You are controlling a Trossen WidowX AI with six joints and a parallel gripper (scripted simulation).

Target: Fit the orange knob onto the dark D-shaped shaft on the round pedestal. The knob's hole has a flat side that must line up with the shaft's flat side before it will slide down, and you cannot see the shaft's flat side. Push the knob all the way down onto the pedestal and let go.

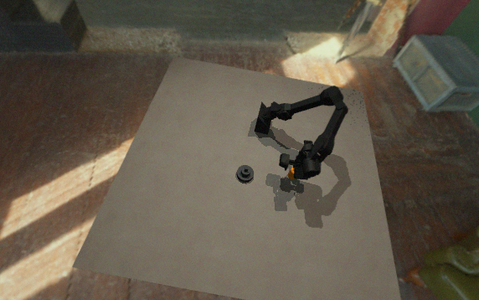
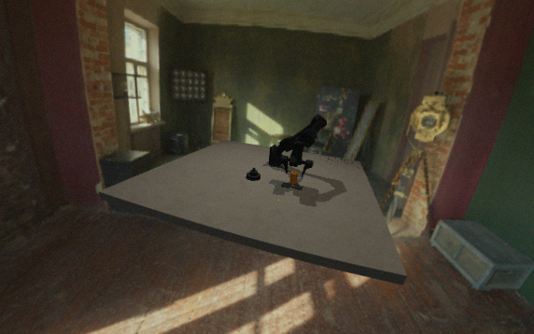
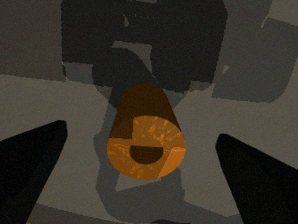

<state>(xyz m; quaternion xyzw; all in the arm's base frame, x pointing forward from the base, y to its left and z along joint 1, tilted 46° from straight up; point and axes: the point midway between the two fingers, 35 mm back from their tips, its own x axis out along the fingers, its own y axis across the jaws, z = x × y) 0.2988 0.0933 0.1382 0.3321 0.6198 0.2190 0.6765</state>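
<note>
Right now the orange knob is 20 mm below my gripper tip. From my gripper tip the other things lie so: round dark pedestal (240 mm to the right, 20 mm below, 20 mm ahead).
</note>
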